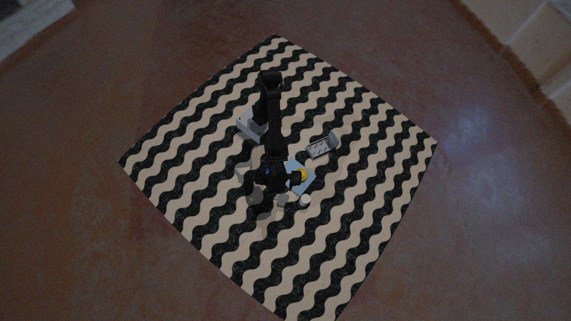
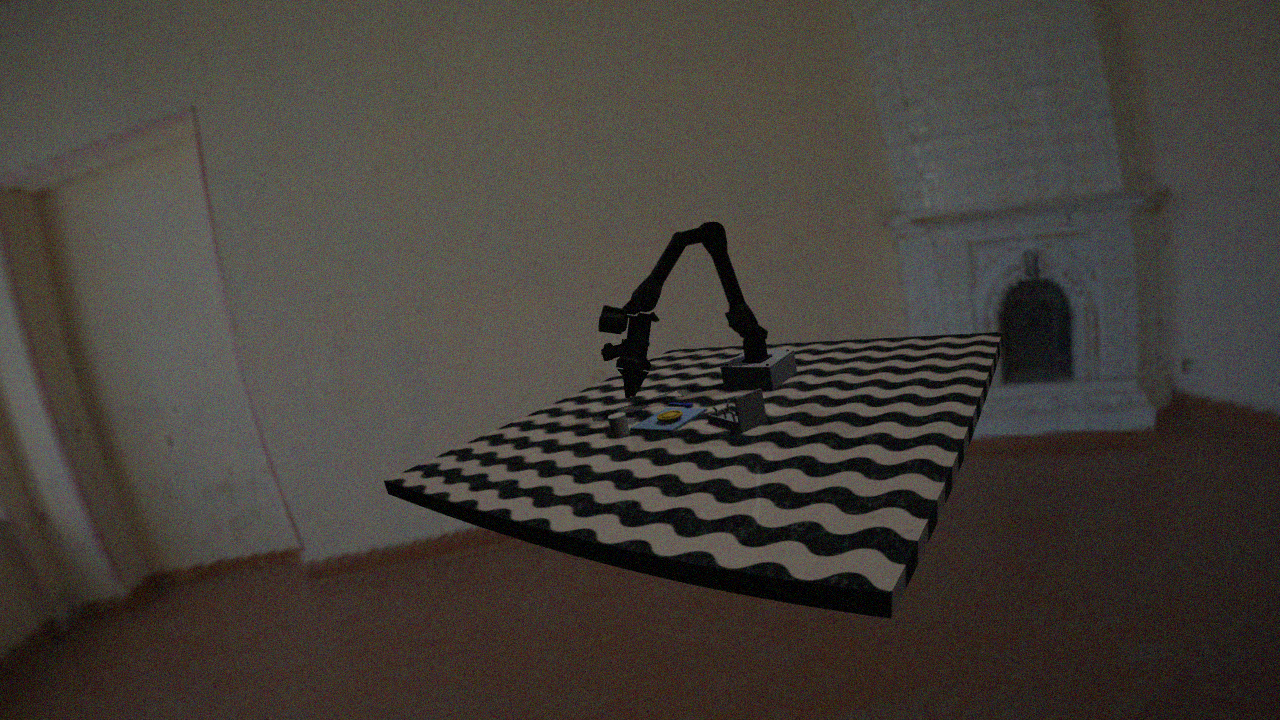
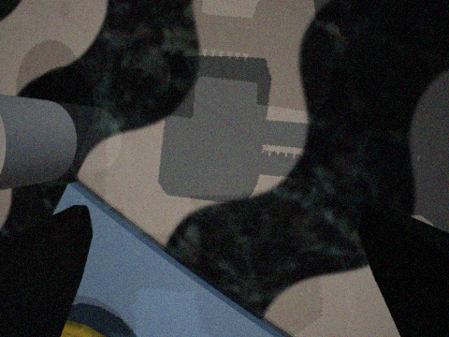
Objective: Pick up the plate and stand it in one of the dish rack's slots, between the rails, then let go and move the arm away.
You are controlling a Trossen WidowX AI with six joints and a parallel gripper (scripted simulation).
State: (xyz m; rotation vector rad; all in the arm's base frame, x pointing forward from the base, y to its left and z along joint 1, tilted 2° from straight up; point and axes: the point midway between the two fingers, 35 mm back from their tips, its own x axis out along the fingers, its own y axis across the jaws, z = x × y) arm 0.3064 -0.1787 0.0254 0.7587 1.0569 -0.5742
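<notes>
My gripper tip is 130 mm to the right of the yellow plate and 40 mm above it. Round my gripper tip: blue spoon 110 mm behind, 70 mm to the left, 60 mm below; then white cup 100 mm ahead, 60 mm to the left, 30 mm below; then blue mat 120 mm to the left, 60 mm below, 10 mm behind.
</notes>
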